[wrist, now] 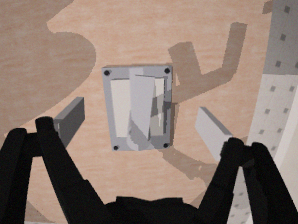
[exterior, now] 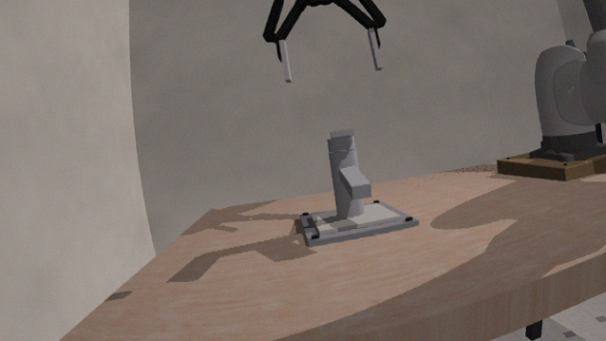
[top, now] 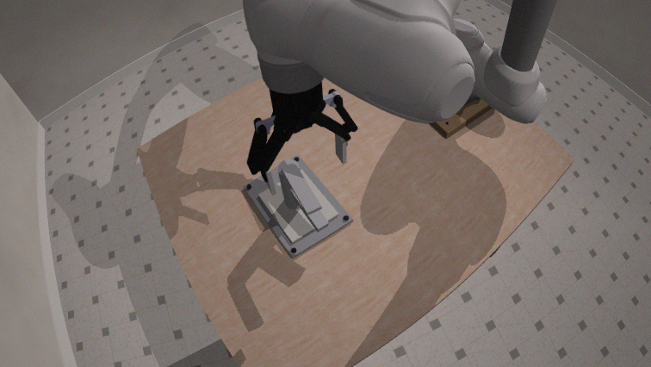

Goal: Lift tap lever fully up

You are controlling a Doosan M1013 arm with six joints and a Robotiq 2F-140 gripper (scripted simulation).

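Right now my hand is 100 mm above the lever and 40 mm to the left of it. The rest, counted from my hand: grey tap: 160 mm below, 70 mm to the right.
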